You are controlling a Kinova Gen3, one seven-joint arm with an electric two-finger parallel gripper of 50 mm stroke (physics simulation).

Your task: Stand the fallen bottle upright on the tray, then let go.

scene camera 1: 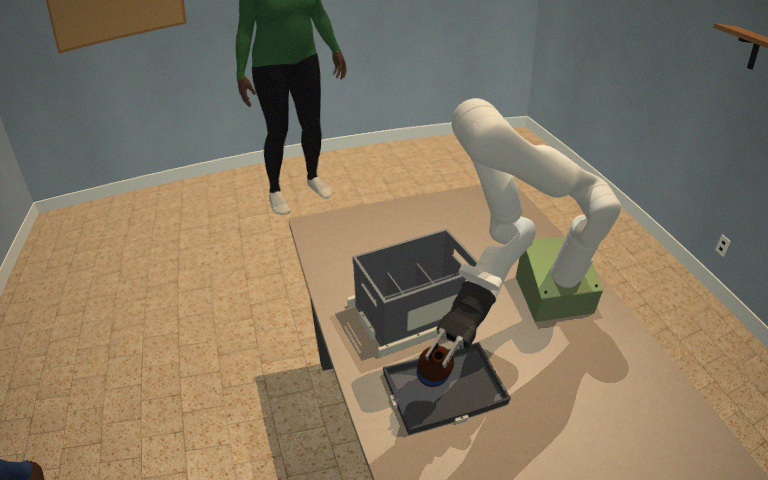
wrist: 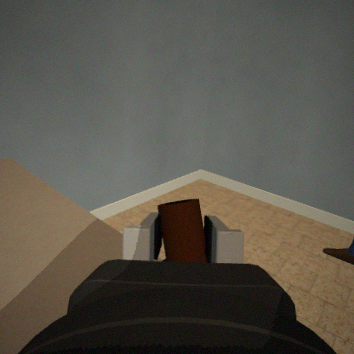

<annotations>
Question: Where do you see a brown bottle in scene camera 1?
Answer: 431, 373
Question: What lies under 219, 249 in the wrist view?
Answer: My gripper.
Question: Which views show my gripper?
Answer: Scene camera 1 and the wrist view: all of them.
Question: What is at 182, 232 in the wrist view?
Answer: A brown bottle.
</annotations>
